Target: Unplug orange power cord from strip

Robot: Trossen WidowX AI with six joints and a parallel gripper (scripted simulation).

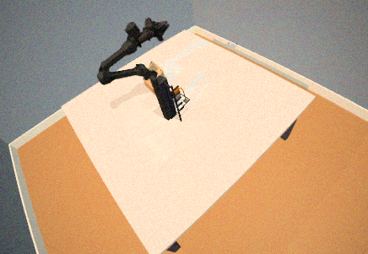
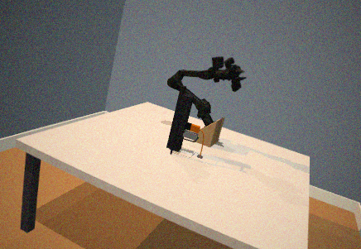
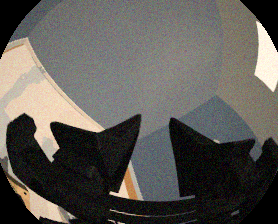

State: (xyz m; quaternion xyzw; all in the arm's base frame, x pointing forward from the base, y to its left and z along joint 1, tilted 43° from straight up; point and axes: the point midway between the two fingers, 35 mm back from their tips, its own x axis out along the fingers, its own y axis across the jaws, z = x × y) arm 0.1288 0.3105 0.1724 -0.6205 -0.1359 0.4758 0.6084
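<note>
The orange plug is 320 mm below my gripper tip, 180 mm to the right of it and 150 mm ahead of it. Round my gripper tip: grey part: 370 mm below, 170 mm to the right, 150 mm ahead.
</note>
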